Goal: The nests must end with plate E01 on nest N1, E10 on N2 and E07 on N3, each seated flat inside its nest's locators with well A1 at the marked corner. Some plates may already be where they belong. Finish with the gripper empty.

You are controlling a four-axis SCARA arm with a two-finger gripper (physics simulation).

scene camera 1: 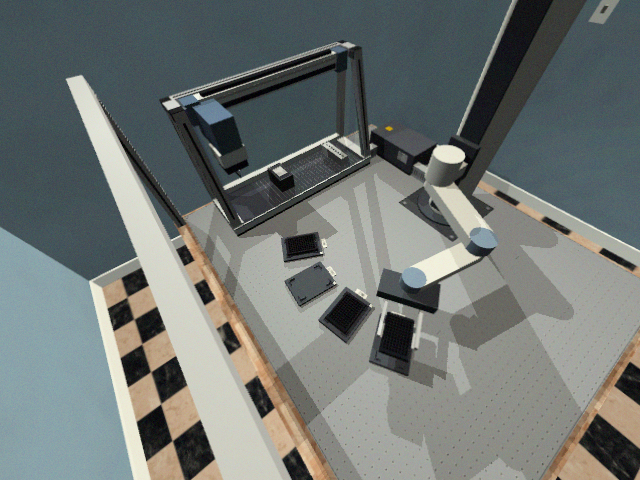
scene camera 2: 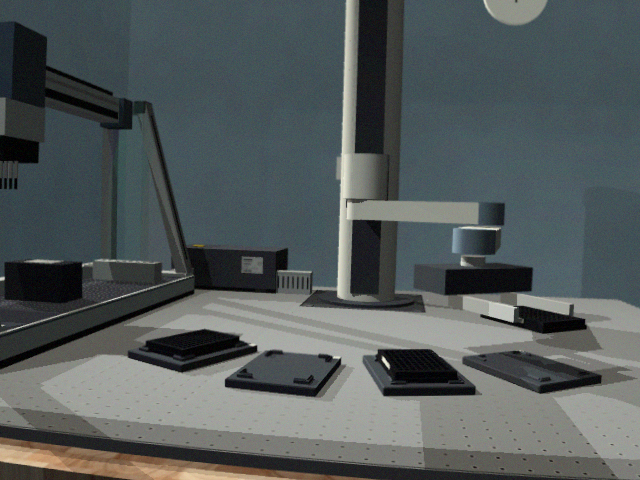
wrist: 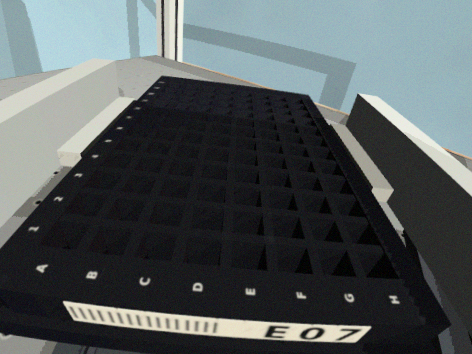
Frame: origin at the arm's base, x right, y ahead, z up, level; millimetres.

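Seen in the pictures: gripper, fingertip midpoint: [scene camera 1: 396, 342] [scene camera 2: 544, 313] [wrist: 236, 99]; arm's base, origin of the base link: [scene camera 2: 365, 304].
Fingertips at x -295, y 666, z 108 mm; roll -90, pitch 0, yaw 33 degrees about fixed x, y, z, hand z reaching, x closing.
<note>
Pixels of each thing's middle, then the offset from my fingertips to it. "*": a spot on its surface instead.
- black plate E07, body centre: [wrist: 230, 153] [scene camera 2: 531, 318] [scene camera 1: 397, 335] dx +13, dy -21, dz -12 mm
- rightmost nest, body centre: [scene camera 2: 529, 368] [scene camera 1: 393, 342] dx +12, dy -21, dz -87 mm
- neighbouring nest, body centre: [scene camera 2: 414, 372] [scene camera 1: 345, 312] dx +183, dy +35, dz -86 mm
- flat nest with corner locators, body centre: [scene camera 2: 287, 369] [scene camera 1: 310, 282] dx +358, dy +65, dz -86 mm
- far-left nest, body centre: [scene camera 2: 194, 349] [scene camera 1: 301, 246] dx +520, dy -6, dz -86 mm
- gantry frame, surface spot: [scene camera 1: 207, 170] * dx +821, dy +168, dz +214 mm
- white head, surface spot: [scene camera 2: 19, 67] * dx +760, dy +97, dz +331 mm
- black block, surface spot: [scene camera 2: 43, 280] * dx +847, dy -101, dz -6 mm
- dark box, surface spot: [scene camera 2: 235, 266] * dx +658, dy -701, dz -26 mm
My gripper [scene camera 1: 397, 339] [scene camera 2: 544, 314] [wrist: 236, 99] is shut on black plate E07 [scene camera 1: 398, 330] [scene camera 2: 555, 321] [wrist: 200, 212] by its long sides. The plate is level and raised above the rightmost nest [scene camera 1: 391, 365] [scene camera 2: 527, 367], apart from it. Its E07 label and row A to H letters face the wrist camera. One black plate [scene camera 1: 348, 311] [scene camera 2: 417, 361] sits on the neighbouring nest [scene camera 2: 430, 389]. A flat nest with corner locators [scene camera 1: 310, 283] [scene camera 2: 284, 370] bears no plate. Another black plate [scene camera 1: 302, 244] [scene camera 2: 192, 341] sits on the far-left nest [scene camera 2: 180, 362]. Those plates' labels and the nest numbers are not readable.
A gantry frame [scene camera 1: 207, 170] with a blue and white head [scene camera 1: 219, 129] [scene camera 2: 19, 67] stands over a dark deck at the back left. A black block [scene camera 1: 280, 177] [scene camera 2: 43, 280] is on that deck. A dark box [scene camera 1: 403, 146] [scene camera 2: 235, 266] stands near the arm's column [scene camera 2: 373, 103].
</note>
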